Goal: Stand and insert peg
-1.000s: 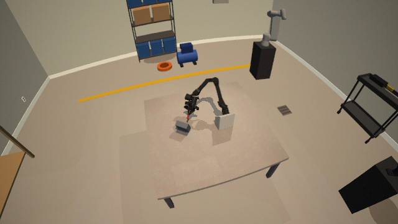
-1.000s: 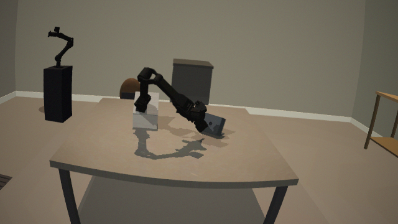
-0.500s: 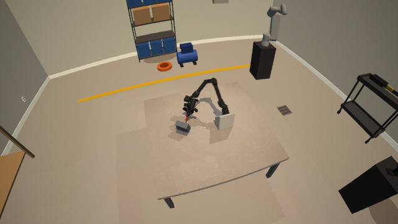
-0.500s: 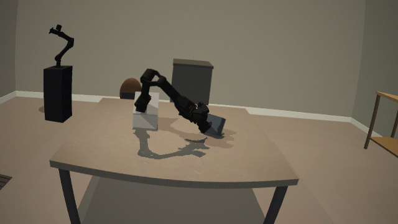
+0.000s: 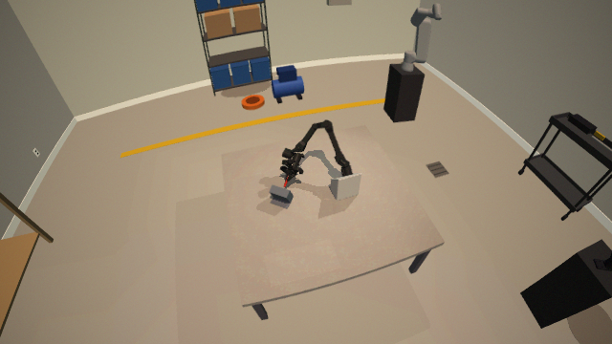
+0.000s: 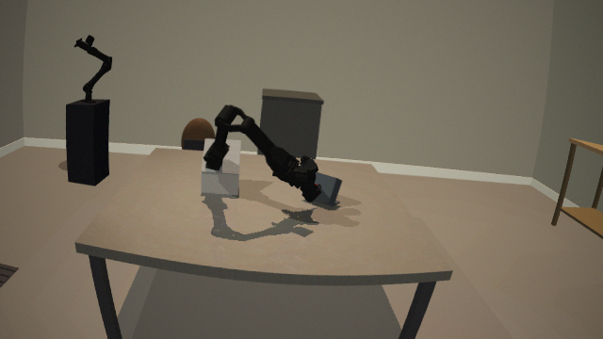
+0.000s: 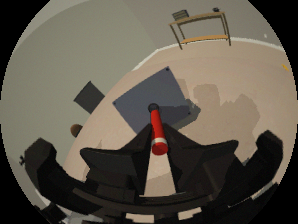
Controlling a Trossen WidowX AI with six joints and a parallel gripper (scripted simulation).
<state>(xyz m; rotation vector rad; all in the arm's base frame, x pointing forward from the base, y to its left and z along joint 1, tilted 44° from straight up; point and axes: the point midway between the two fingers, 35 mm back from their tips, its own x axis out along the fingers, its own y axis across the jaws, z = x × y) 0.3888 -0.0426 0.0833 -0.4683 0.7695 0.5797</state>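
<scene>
The dark sloped panel is 5 cm ahead of my gripper tip, 7 cm to the left of it and 4 cm below it. From my gripper tip the other things lie so: red peg: 1 cm behind, 1 cm to the right, 1 cm above.
</scene>
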